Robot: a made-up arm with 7 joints.
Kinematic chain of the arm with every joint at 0, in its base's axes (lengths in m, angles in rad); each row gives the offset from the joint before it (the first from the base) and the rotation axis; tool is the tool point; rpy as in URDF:
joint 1: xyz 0 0 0.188 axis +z
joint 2: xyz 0 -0.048 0.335 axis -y
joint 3: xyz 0 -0.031 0.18 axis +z
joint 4: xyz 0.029 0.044 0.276 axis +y
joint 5: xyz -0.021 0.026 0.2 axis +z
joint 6: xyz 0 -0.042 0.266 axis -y
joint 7: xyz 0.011 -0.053 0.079 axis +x
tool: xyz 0 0 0 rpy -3.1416 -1.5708 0
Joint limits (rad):
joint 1: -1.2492..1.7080
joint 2: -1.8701..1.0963
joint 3: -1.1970..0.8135
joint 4: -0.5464..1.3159
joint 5: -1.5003..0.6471
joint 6: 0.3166..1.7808
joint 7: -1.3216..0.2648
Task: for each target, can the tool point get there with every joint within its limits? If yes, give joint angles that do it. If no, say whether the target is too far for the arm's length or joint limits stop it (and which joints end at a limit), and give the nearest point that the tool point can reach.
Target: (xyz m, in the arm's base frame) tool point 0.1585 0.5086 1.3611
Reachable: yes | joints 1.2189 -0.6607 -0.3237 -0.0587 -1.2721 0.5151 -0.6437
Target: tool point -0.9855 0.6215 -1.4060
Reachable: no: too far | nearest point -0.2662 0.5086 -0.1216 | short by 1.476 m
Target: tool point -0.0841 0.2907 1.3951
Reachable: yes | joints -0.9675 0.7001 0.2404 0.9800 -1.1030 1.1668 -0.0122
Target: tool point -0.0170 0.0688 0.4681
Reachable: no: joint limits stop it (at a limit: joint 3, joint 4, joint 5, joint 6) | nearest point -0.1391 0.5629 0.0738 | short by 0.644 m
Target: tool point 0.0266 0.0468 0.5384
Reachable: no: joint limits stop it (at a limit: joint 3, joint 4, joint 5, joint 6) | nearest point 0.3484 0.6131 0.7247 | short by 0.677 m
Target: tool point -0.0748 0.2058 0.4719
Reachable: no: joint limits stop it (at a limit: joint 3, joint 4, joint 5, joint 6) | nearest point -0.2440 0.6713 0.3563 | short by 0.509 m
